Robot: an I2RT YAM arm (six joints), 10 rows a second.
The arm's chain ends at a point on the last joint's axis. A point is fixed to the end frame.
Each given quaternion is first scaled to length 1.
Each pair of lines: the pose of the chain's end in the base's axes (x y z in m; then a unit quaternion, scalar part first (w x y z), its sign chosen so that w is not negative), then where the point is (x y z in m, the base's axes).
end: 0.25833 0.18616 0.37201 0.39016 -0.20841 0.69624 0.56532
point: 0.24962 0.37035 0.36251
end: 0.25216 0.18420 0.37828 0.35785 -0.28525 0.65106 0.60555
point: 0.20848 0.36353 0.37335
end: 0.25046 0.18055 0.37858 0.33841 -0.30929 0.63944 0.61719
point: 0.19440 0.35640 0.37354
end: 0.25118 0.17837 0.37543 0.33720 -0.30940 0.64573 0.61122
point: 0.19622 0.35447 0.36764
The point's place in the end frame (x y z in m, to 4 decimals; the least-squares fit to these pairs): 0.0405 0.0509 0.1728
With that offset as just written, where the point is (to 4 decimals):
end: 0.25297 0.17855 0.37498 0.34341 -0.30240 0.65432 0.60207
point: 0.2030 0.3560 0.3648
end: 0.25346 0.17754 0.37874 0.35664 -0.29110 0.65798 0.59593
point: 0.2101 0.3568 0.3689
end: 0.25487 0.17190 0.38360 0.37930 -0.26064 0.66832 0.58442
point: 0.2262 0.3541 0.3754
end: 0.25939 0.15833 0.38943 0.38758 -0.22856 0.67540 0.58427
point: 0.2408 0.3420 0.3857
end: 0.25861 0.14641 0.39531 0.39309 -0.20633 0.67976 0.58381
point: 0.2472 0.3307 0.3944
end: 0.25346 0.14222 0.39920 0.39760 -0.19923 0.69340 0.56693
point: 0.2482 0.3267 0.3926
